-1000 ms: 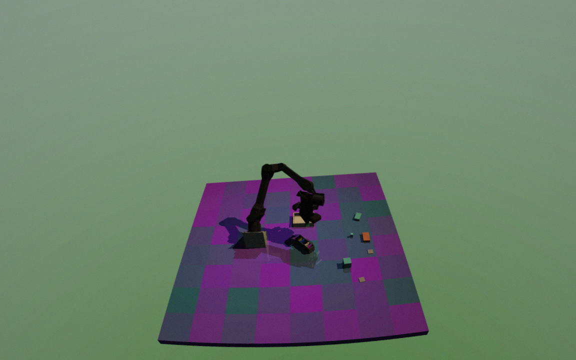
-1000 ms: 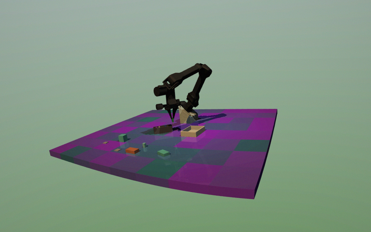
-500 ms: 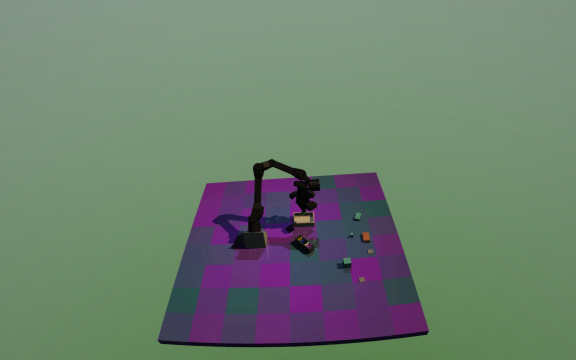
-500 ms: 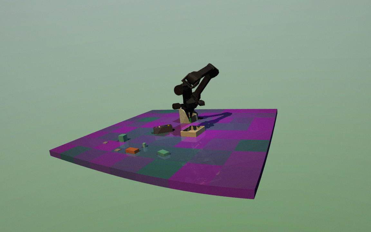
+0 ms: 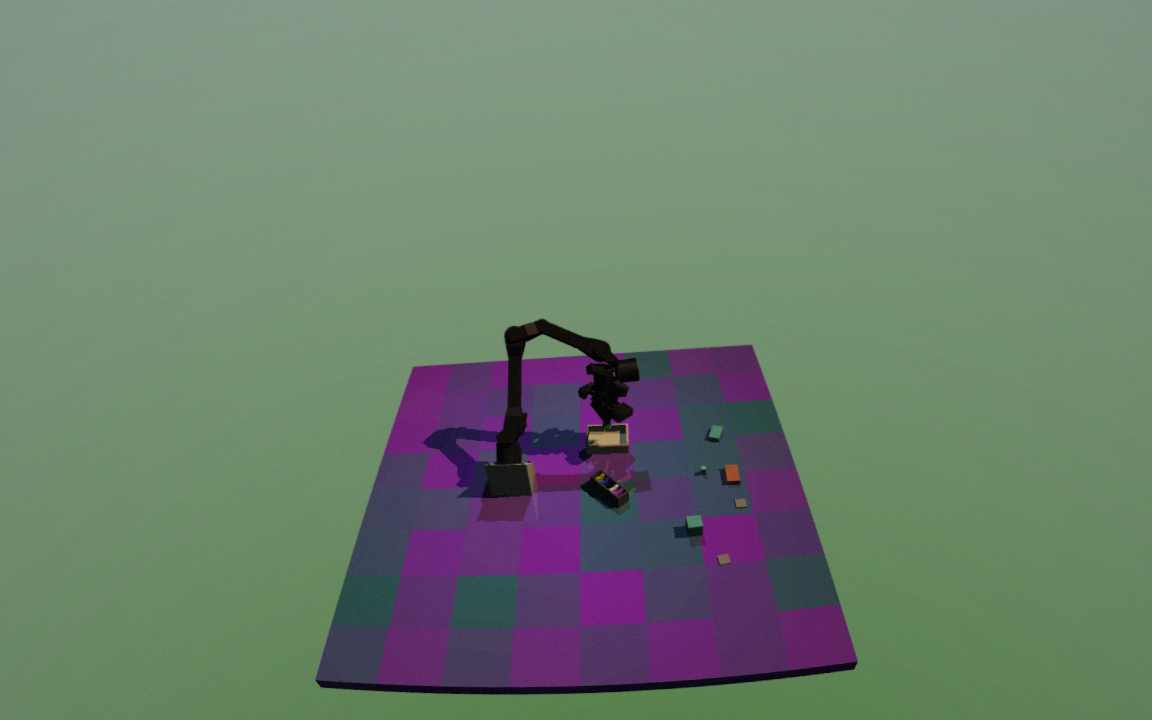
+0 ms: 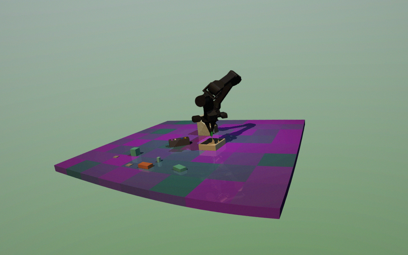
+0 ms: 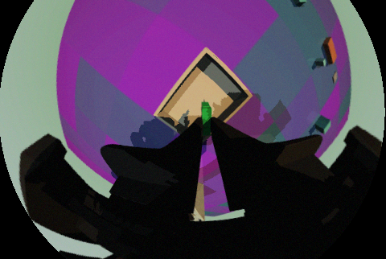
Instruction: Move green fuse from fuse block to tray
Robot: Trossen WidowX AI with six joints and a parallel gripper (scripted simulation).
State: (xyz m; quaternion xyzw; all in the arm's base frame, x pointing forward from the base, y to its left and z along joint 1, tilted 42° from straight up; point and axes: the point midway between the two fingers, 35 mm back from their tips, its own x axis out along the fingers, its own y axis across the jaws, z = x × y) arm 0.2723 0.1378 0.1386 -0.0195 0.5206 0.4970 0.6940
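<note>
The green fuse is 1 cm below my gripper tip. Also, from my gripper tip: tan tray: 8 cm below; then blue fuse: 20 cm to the right, 6 cm below; then yellow fuse: 1 cm behind, 19 cm to the right, 6 cm below.
</note>
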